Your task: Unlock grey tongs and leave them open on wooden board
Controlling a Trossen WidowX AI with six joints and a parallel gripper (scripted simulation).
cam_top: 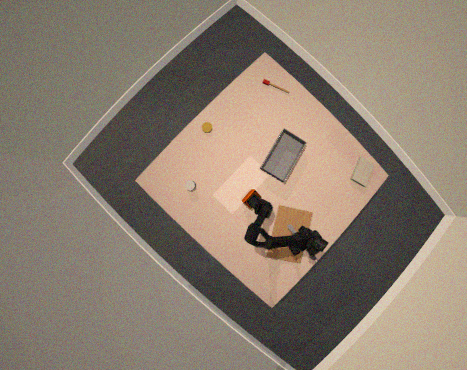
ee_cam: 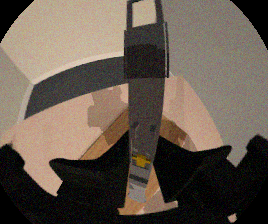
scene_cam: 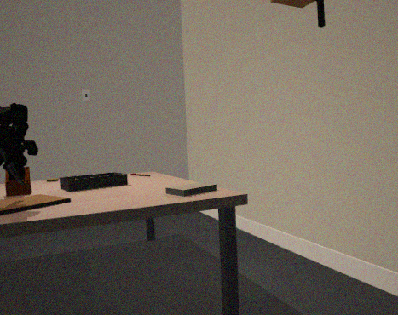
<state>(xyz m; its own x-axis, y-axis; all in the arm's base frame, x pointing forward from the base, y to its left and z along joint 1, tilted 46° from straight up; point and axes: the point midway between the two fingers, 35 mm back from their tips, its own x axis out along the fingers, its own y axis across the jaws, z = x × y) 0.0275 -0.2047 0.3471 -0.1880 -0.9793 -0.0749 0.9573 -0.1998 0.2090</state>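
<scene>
Now: gripper tip 5 cm to the right of the wooden board and 15 cm above it. Round my gripper tip: roasting tin 33 cm ahead, 48 cm to the left, 13 cm below; flat grey slab 70 cm ahead, 1 cm to the right, 15 cm below; yellow lock piece 1 cm ahead, 3 cm to the left, 2 cm above.
</scene>
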